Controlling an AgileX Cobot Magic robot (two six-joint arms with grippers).
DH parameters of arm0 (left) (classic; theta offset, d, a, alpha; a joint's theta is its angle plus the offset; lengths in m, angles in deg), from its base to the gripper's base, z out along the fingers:
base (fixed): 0 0 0 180
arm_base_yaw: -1.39 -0.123 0 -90
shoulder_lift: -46.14 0 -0.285 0
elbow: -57.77 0 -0.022 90
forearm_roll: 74.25 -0.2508 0 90
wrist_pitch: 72.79 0 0.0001 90
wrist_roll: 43.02 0.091 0 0
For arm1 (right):
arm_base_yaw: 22.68 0.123 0 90
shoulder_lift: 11.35 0 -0.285 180
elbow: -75.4 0 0.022 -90
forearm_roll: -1.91 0.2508 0 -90
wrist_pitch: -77.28 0 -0.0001 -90
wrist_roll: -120.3 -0.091 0 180
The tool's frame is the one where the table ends.
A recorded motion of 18 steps. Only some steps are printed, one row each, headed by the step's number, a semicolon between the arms.
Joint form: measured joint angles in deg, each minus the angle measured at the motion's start. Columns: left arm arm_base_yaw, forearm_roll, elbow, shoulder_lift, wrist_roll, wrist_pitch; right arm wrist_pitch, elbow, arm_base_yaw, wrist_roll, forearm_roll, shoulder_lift.
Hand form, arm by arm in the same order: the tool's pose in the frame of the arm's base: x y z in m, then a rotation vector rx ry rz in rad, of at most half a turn. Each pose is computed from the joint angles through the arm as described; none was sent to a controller.
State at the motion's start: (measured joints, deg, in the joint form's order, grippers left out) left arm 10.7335 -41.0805 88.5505 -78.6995 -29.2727 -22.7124; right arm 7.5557 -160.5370 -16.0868 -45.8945 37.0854 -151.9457
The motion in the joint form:
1: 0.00 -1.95 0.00 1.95 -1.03 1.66; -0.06 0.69 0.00 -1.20 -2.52 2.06
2: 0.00 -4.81 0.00 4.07 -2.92 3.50; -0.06 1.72 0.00 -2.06 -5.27 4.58
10: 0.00 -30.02 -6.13 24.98 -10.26 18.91; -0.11 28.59 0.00 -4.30 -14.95 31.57
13: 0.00 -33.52 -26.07 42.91 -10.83 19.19; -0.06 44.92 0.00 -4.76 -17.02 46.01
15: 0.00 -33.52 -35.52 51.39 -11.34 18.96; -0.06 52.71 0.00 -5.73 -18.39 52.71
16: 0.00 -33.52 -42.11 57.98 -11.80 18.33; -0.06 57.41 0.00 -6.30 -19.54 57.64
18: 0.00 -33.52 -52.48 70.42 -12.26 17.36; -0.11 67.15 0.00 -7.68 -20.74 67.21
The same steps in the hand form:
1: 0.4481 -0.1113 0.3119 0.2224 2.4252 -0.6448; 0.4910 0.1032 0.2951 -0.3371 2.5366 0.7318
2: 0.4389 -0.1075 0.3255 0.2274 2.4350 -0.6054; 0.4836 0.0988 0.3096 -0.3340 2.5312 0.6695
10: 0.3335 -0.0596 0.4154 0.2774 2.5028 -0.1141; 0.3745 0.0730 0.3757 -0.3155 2.5839 0.4594
13: 0.2466 -0.0401 0.4062 0.2736 2.5423 -0.0350; 0.3047 0.0620 0.3799 -0.3079 2.6249 0.4172
15: 0.2063 -0.0334 0.3925 0.2637 2.5564 -0.0376; 0.2713 0.0562 0.3745 -0.2887 2.6522 0.3923
16: 0.1767 -0.0286 0.3819 0.2524 2.5466 -0.0414; 0.2474 0.0518 0.3733 -0.2799 2.6536 0.3678
18: 0.1248 -0.0200 0.3631 0.2371 2.4949 -0.0485; 0.2013 0.0447 0.3622 -0.2521 2.6657 0.3473

